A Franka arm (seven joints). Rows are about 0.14 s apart.
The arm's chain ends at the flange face. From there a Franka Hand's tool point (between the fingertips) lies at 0.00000 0.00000 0.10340 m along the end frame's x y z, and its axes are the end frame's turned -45 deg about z.
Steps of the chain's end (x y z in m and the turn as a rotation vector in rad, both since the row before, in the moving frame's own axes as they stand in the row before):
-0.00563, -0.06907, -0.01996, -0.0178, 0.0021, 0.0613
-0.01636, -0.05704, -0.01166, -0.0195, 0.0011, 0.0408
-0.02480, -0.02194, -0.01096, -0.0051, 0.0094, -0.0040
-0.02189, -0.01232, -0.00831, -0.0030, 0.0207, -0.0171
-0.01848, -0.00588, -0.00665, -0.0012, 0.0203, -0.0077
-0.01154, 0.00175, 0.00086, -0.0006, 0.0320, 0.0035
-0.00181, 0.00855, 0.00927, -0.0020, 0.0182, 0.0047
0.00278, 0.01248, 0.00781, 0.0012, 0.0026, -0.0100
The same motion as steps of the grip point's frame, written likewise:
0.04367, -0.05140, -0.01998, -0.0141, -0.0111, 0.0613
0.02739, -0.05042, -0.01168, -0.0146, -0.0130, 0.0408
-0.00171, -0.03199, -0.01097, -0.0103, 0.0030, -0.0040
-0.00546, -0.02247, -0.00833, -0.0168, 0.0125, -0.0171
-0.00751, -0.01566, -0.00667, -0.0152, 0.0135, -0.0077
-0.00711, -0.00454, 0.00081, -0.0231, 0.0222, 0.0035
-0.00614, 0.00625, 0.00925, -0.0143, 0.0115, 0.0047
-0.00658, 0.01089, 0.00781, -0.0010, 0.0027, -0.0100

